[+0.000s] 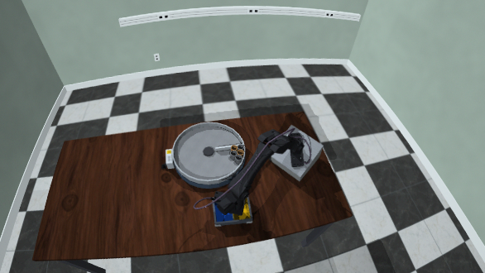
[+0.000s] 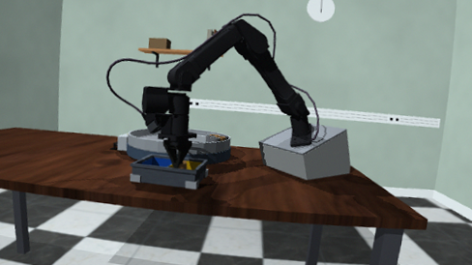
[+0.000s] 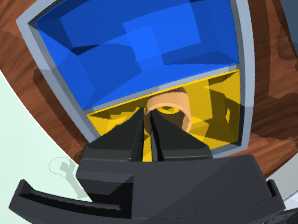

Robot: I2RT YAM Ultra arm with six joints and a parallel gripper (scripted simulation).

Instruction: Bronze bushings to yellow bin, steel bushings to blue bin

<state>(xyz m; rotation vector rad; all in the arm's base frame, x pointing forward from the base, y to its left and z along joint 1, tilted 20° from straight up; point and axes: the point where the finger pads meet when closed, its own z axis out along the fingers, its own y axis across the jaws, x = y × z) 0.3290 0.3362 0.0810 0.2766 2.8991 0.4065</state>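
My hand is 20 mm short of the bin tray, 10 mm to the left of it and 20 mm above it. From my hand the other things lie so: grey turntable: 180 mm ahead, 360 mm to the right, 10 mm above; yellow bin: 20 mm behind, 20 mm to the right, 30 mm below; blue bin: 70 mm ahead, 30 mm below.
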